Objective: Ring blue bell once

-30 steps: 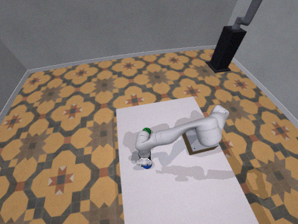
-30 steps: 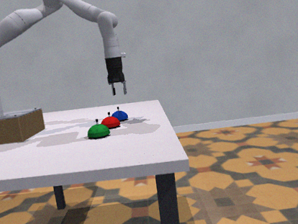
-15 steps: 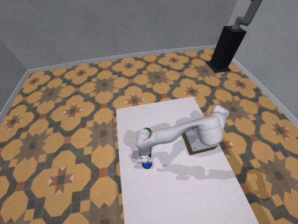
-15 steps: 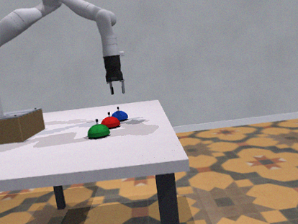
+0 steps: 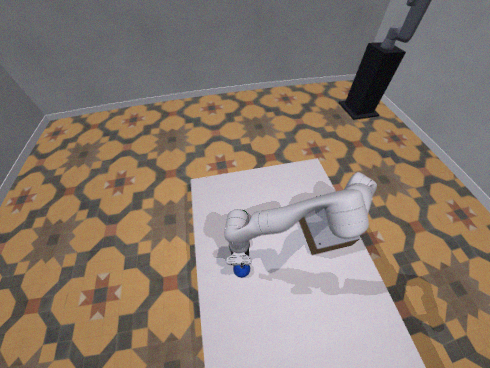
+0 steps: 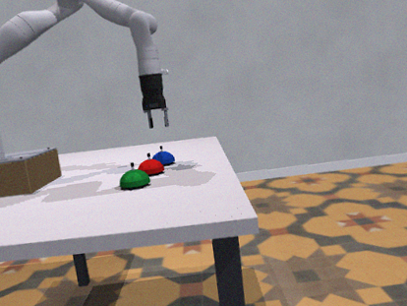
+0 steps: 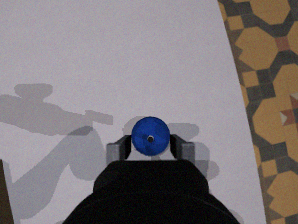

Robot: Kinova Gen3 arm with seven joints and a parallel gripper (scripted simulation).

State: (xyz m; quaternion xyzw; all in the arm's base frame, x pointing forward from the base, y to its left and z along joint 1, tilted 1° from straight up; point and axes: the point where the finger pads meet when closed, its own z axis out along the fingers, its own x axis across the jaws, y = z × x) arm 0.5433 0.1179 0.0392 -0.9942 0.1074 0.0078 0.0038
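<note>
The blue bell lies 110 mm below my hand and 10 mm to the right of it. The rest, counted from my hand: red bell (150 mm to the right, 110 mm below, 30 mm behind); green bell (290 mm to the right, 110 mm below, 60 mm behind).
</note>
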